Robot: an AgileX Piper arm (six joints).
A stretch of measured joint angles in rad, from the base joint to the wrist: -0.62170, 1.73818, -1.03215, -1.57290, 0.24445, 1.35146; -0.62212, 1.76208, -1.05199, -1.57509, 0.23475, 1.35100; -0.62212, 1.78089, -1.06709, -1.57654, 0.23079, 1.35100; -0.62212, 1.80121, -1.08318, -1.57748, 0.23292, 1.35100; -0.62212, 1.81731, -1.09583, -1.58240, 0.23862, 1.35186; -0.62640, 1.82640, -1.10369, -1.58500, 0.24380, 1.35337; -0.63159, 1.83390, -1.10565, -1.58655, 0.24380, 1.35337; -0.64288, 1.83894, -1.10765, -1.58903, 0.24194, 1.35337; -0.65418, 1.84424, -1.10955, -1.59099, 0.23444, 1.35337; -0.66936, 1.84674, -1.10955, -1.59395, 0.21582, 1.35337; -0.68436, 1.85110, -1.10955, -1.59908, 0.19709, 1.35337; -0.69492, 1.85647, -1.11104, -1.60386, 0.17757, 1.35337; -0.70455, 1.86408, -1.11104, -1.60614, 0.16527, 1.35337; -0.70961, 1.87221, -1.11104, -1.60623, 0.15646, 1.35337; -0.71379, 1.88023, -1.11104, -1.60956, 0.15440, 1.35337; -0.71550, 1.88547, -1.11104, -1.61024, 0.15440, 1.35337; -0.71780, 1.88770, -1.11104, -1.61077, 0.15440, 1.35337; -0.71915, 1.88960, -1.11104, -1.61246, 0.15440, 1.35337
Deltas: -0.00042, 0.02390, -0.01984, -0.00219, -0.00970, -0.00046; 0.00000, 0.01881, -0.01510, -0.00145, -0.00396, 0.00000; 0.00000, 0.02032, -0.01609, -0.00094, 0.00213, 0.00000; 0.00000, 0.01610, -0.01265, -0.00492, 0.00570, 0.00086; -0.00428, 0.00909, -0.00786, -0.00260, 0.00518, 0.00151; -0.00519, 0.00750, -0.00196, -0.00155, 0.00000, 0.00000; -0.01129, 0.00504, -0.00200, -0.00248, -0.00186, 0.00000; -0.01130, 0.00530, -0.00190, -0.00196, -0.00750, 0.00000; -0.01518, 0.00250, 0.00000, -0.00296, -0.01862, 0.00000; -0.01500, 0.00436, 0.00000, -0.00513, -0.01873, 0.00000; -0.01056, 0.00537, -0.00149, -0.00478, -0.01952, 0.00000; -0.00963, 0.00761, 0.00000, -0.00228, -0.01230, 0.00000; -0.00506, 0.00813, 0.00000, -0.00009, -0.00881, 0.00000; -0.00418, 0.00802, 0.00000, -0.00333, -0.00206, 0.00000; -0.00171, 0.00524, 0.00000, -0.00068, 0.00000, 0.00000; -0.00230, 0.00223, 0.00000, -0.00053, 0.00000, 0.00000; -0.00135, 0.00190, 0.00000, -0.00169, 0.00000, 0.00000
